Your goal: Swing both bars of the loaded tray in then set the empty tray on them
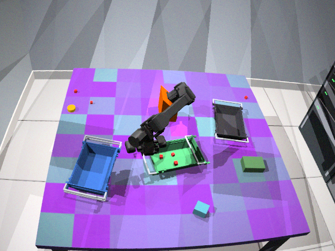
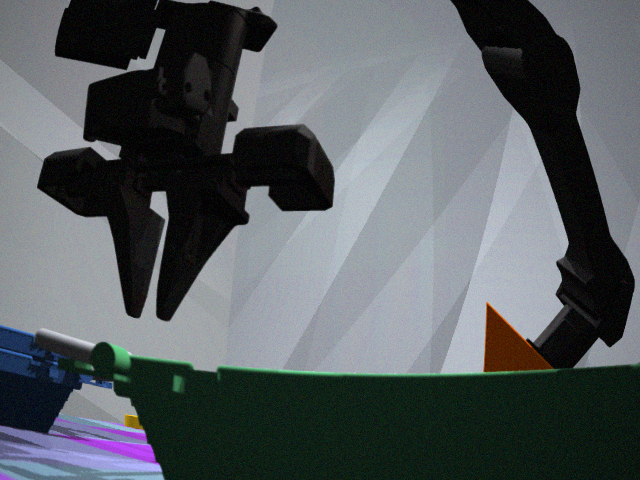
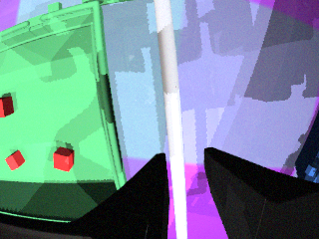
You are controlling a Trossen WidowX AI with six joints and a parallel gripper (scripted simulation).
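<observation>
My gripper tip is now 28 cm past the black tray, 53 cm to the right of it and 5 cm above it. From my gripper tip the other things lie so: yellow disc: 42 cm behind, 42 cm to the right, 8 cm below; then green block: 2 cm ahead, 59 cm to the left, 7 cm below; then blue-green block: 27 cm ahead, 25 cm to the left, 7 cm below.
</observation>
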